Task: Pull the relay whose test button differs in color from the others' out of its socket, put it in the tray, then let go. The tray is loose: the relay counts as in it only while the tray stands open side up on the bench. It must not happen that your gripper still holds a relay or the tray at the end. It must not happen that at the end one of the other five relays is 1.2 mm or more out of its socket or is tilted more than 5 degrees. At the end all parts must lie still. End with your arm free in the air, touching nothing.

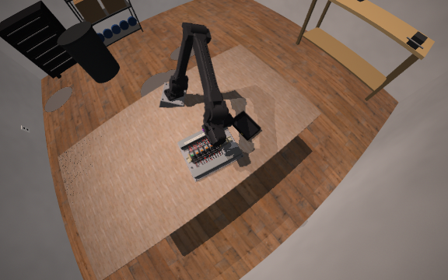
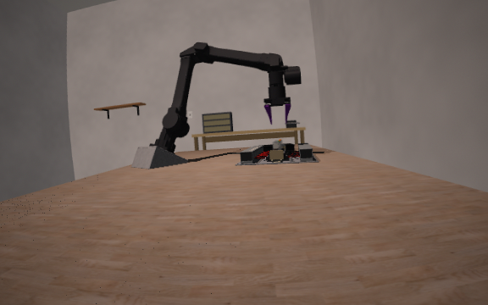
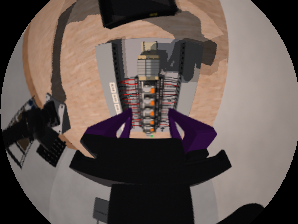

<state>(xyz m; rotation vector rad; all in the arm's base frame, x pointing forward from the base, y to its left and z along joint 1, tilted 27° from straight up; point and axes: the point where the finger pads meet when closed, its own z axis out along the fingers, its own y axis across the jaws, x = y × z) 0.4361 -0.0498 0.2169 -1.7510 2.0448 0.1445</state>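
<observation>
Now: hand 20 mm past the relay, 140 mm to the left of it and 90 mm above it. Also, from my hand: grey panel 10 mm behind, 40 mm to the right, 140 mm below; black tray 10 mm behind, 230 mm to the left, 120 mm below.
</observation>
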